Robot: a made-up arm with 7 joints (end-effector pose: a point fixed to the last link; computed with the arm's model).
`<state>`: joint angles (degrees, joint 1 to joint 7).
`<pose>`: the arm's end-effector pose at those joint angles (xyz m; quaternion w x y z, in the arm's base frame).
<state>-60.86 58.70 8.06 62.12 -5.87 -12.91 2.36</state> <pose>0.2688 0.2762 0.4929 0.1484 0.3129 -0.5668 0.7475</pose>
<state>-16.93 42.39 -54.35 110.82 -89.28 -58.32 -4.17</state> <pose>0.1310 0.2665 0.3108 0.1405 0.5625 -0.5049 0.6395</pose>
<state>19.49 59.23 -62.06 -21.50 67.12 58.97 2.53</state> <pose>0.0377 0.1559 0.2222 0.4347 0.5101 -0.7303 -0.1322</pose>
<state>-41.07 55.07 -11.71 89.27 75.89 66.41 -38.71</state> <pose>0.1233 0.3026 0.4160 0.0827 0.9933 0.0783 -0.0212</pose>
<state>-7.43 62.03 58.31 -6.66 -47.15 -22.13 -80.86</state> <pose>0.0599 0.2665 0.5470 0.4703 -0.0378 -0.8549 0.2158</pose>
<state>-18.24 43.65 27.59 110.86 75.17 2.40 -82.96</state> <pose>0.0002 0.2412 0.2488 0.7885 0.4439 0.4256 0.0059</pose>
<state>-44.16 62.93 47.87 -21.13 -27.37 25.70 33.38</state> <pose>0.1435 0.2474 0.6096 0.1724 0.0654 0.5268 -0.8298</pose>
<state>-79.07 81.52 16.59 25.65 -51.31 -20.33 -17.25</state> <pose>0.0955 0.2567 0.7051 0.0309 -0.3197 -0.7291 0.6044</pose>
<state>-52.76 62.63 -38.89 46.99 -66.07 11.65 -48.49</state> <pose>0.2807 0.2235 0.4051 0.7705 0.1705 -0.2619 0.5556</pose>
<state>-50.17 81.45 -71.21 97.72 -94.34 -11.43 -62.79</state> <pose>0.1473 0.3352 0.5175 0.4593 0.4327 -0.3896 0.6709</pose>
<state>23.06 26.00 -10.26 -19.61 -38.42 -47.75 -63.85</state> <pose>0.0544 0.1126 0.3007 0.6928 -0.3121 -0.4903 0.4268</pose>
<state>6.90 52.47 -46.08 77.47 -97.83 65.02 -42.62</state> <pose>-0.0693 0.2137 0.2579 0.2917 0.4455 0.6269 0.5687</pose>
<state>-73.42 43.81 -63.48 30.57 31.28 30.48 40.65</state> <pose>0.3868 0.0581 0.4349 0.0857 -0.3173 0.9156 -0.2316</pose>
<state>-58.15 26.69 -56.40 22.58 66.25 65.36 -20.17</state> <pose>0.3360 0.0161 0.3734 0.1402 0.6225 -0.7599 0.1242</pose>
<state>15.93 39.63 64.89 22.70 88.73 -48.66 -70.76</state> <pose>-0.0126 0.2644 0.3258 0.6847 0.6767 -0.1902 -0.1925</pose>
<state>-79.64 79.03 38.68 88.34 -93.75 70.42 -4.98</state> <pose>0.1854 0.2620 0.5430 0.5333 -0.3715 0.2145 0.7291</pose>
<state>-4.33 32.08 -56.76 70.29 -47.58 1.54 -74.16</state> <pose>0.0278 0.1497 0.1543 0.8841 0.2866 0.2775 0.2434</pose>
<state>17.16 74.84 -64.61 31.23 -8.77 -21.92 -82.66</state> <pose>-0.0071 0.2486 0.2728 0.8948 0.2270 0.2595 -0.2836</pose>
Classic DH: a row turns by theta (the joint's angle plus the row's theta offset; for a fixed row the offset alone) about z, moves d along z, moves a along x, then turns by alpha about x. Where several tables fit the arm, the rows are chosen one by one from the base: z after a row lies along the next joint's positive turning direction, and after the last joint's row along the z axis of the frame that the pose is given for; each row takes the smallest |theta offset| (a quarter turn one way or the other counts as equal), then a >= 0, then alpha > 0; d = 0 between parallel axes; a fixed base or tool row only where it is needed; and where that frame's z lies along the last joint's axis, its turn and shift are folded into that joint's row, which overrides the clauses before.
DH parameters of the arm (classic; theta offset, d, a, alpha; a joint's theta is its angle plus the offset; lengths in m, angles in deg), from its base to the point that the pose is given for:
base (fixed): -4.07 0.4853 0.0046 -74.51
joint 1: -75.12 -0.0087 0.0265 -90
joint 2: 74 0.0041 0.012 90
joint 3: 90 -0.2392 0.0401 -90
joint 4: 90 0.041 0.0253 90
joint 5: 0 0.0675 -0.0074 -90
joint 6: -90 0.017 0.0912 90
joint 7: -14.61 -0.0158 0.0139 49.41
tool (fixed): 129.36 0.0224 0 0

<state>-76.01 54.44 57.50 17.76 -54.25 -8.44 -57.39</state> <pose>0.1410 0.2859 0.5627 0.0866 -0.5303 -0.6948 0.4780</pose>
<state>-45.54 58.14 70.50 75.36 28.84 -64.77 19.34</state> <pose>0.1489 0.3019 0.4704 0.2324 -0.1557 0.6058 -0.7448</pose>
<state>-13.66 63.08 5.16 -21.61 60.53 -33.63 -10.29</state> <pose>0.1948 0.1312 0.4119 0.1654 0.1603 -0.9596 -0.1618</pose>
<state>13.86 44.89 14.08 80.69 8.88 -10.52 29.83</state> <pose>-0.0699 0.3079 0.2542 0.1512 0.9012 -0.2653 0.3075</pose>
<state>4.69 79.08 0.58 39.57 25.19 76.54 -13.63</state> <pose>0.0433 0.3661 0.4849 0.0438 -0.9905 0.0575 -0.1173</pose>
